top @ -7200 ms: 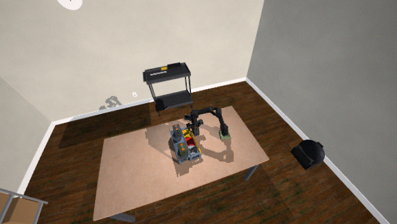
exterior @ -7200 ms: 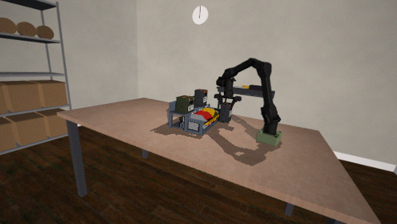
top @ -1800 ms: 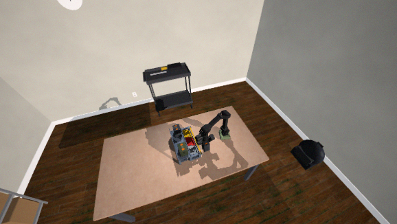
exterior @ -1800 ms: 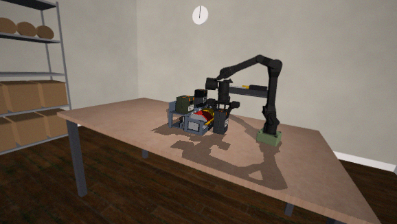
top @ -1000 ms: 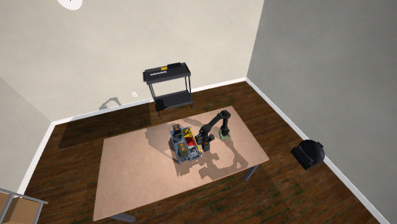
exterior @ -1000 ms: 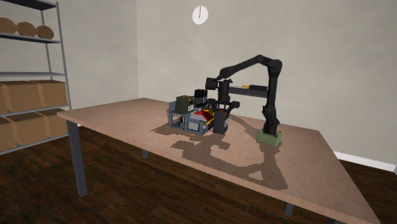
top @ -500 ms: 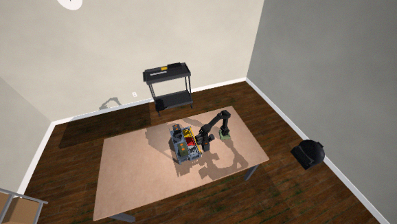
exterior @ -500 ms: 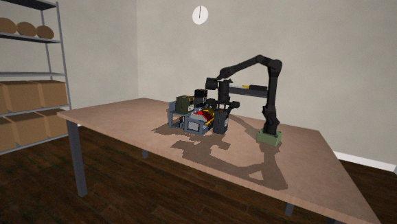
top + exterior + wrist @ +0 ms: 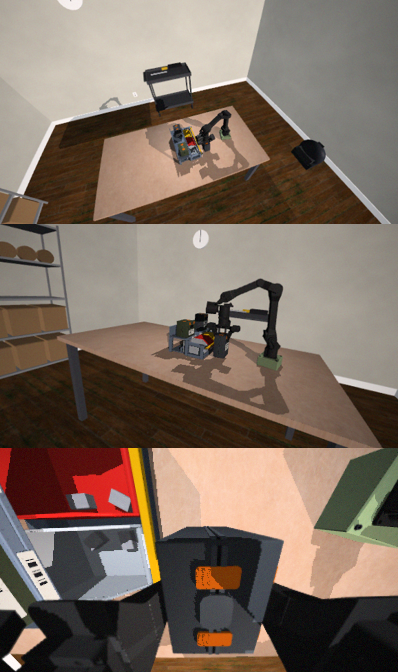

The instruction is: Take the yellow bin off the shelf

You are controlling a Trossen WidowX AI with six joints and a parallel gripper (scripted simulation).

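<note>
My gripper is now 6 cm above the black box. From my hand the other things lie so: yellow bar 11 cm to the right, 8 cm below, 8 cm ahead; red bin 17 cm ahead, 10 cm to the right, 10 cm below; grey bin 16 cm ahead, 10 cm below, 1 cm to the left.
</note>
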